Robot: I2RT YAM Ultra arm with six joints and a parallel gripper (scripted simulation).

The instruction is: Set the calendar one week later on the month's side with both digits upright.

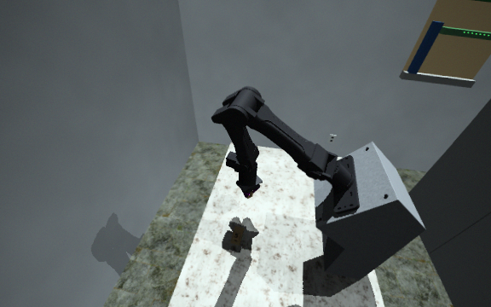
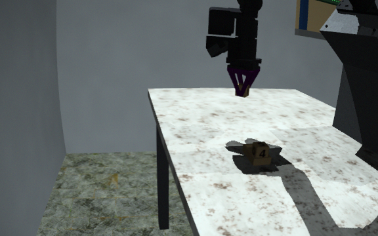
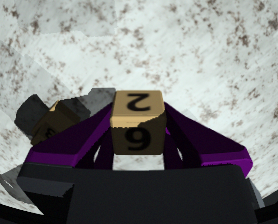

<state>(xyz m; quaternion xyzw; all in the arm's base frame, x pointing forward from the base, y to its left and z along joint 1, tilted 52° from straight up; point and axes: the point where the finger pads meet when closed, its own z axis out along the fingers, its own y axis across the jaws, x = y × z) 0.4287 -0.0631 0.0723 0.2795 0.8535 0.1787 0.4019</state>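
My gripper is now right at the wooden digit cube.
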